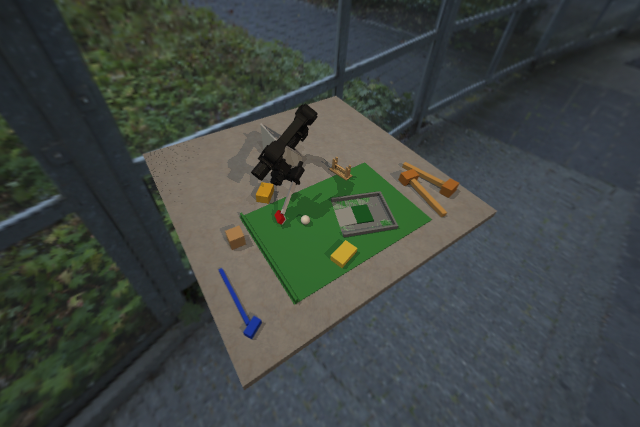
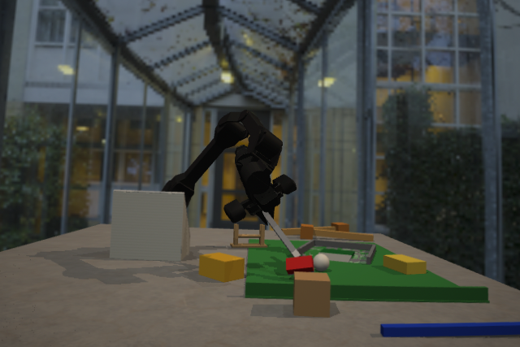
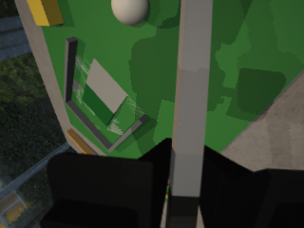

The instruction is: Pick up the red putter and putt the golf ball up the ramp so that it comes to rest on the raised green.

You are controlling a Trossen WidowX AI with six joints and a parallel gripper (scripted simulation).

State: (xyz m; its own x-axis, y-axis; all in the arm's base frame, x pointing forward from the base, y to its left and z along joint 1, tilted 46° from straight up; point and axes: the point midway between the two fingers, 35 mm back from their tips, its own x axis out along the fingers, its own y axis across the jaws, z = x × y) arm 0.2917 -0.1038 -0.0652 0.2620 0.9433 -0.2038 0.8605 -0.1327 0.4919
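The red putter lies 20 mm ahead of my gripper tip, 50 mm to the right of it and 20 mm below it. Also, from my gripper tip: white golf ball: 130 mm ahead, 40 mm to the right, 90 mm below; then wooden stand: 70 mm behind, 290 mm to the left, 80 mm below; then green mat: 180 mm ahead, 100 mm to the left, 110 mm below.
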